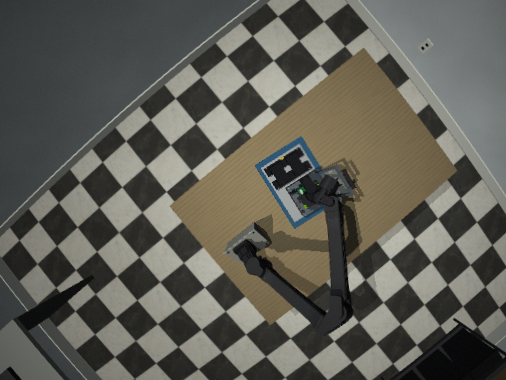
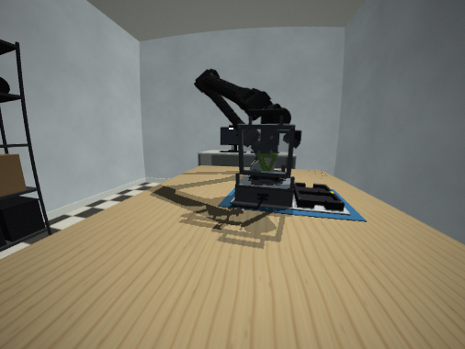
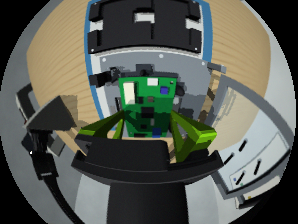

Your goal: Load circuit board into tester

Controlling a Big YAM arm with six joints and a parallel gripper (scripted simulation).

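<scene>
The green circuit board is right at my hand. From my hand the other things lie so: tester plate 10 mm ahead, 10 mm to the left, 20 mm below; clear lid 130 mm ahead, 10 mm to the right, 90 mm above.
</scene>
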